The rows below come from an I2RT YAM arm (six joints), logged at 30 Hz.
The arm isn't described. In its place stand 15 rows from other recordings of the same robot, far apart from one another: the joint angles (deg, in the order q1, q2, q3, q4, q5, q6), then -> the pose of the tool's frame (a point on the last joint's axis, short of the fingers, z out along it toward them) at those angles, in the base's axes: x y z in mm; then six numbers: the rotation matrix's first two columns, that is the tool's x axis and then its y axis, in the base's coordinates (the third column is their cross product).
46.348, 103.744, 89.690, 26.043, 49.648, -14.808 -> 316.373 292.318 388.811 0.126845 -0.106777 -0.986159 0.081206 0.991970 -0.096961
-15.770, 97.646, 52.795, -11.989, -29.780, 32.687 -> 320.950 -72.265 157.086 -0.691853 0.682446 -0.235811 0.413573 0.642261 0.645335
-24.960, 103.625, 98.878, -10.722, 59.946, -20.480 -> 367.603 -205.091 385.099 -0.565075 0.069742 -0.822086 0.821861 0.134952 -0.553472
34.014, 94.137, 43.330, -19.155, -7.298, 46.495 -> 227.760 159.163 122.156 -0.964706 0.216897 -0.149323 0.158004 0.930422 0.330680
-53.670, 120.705, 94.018, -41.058, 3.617, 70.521 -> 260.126 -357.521 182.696 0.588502 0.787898 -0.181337 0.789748 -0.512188 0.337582
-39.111, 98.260, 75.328, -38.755, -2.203, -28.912 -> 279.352 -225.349 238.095 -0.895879 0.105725 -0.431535 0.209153 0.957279 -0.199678
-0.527, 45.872, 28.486, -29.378, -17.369, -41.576 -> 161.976 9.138 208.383 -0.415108 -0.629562 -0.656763 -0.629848 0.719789 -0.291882
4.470, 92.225, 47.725, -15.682, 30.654, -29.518 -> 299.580 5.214 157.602 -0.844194 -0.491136 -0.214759 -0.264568 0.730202 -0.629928
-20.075, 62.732, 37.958, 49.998, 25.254, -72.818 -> 222.752 -97.576 345.234 -0.524672 -0.728211 -0.440939 0.581197 0.072056 -0.810566
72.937, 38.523, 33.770, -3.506, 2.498, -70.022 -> 51.662 163.032 301.682 0.871306 -0.361175 -0.332232 -0.361599 -0.014818 -0.932216
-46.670, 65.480, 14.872, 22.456, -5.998, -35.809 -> 145.951 -149.295 150.811 -0.648837 -0.160171 -0.743879 0.345987 0.808594 -0.475887
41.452, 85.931, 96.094, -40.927, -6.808, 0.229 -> 241.394 218.838 423.192 -0.386306 -0.335903 -0.859032 -0.732133 0.678142 0.064069
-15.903, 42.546, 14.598, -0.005, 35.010, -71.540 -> 149.405 -63.805 181.837 -0.817935 -0.574784 -0.024609 -0.202219 0.327283 -0.923035
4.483, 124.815, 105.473, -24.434, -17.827, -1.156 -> 497.290 49.922 231.070 -0.683637 -0.072864 -0.726176 -0.308640 0.930514 0.197193
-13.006, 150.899, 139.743, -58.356, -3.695, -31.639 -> 527.626 -119.515 150.763 -0.883339 -0.333225 -0.329656 -0.306285 0.942715 -0.132208
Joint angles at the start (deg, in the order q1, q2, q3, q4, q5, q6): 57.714, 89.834, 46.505, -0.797, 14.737, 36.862
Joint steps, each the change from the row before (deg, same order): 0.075, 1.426, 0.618, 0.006, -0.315, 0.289; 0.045, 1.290, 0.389, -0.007, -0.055, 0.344; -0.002, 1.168, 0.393, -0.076, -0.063, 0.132; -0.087, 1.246, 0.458, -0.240, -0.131, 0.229; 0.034, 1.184, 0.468, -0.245, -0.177, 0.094; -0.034, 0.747, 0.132, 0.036, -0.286, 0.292; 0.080, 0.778, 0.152, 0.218, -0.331, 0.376; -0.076, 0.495, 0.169, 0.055, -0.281, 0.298
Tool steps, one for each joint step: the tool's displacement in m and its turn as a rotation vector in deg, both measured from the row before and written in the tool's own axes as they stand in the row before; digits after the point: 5 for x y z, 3 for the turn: 0.00156, 0.00137, 0.00533, 0.165, 0.831, 0.036; 0.00217, 0.00037, 0.00507, 0.460, 0.746, 0.087; 0.00175, 0.00019, 0.00463, 0.454, 0.691, -0.077; 0.00167, -0.00021, 0.00504, 0.563, 0.844, 0.038; 0.00186, 0.00043, 0.00463, 0.411, 0.853, -0.164; 0.00158, -0.00026, 0.00319, 0.143, 0.610, 0.178; 0.00171, 0.00050, 0.00317, -0.062, 0.538, 0.221; 0.00044, -0.00007, 0.00210, -0.007, 0.361, 0.292
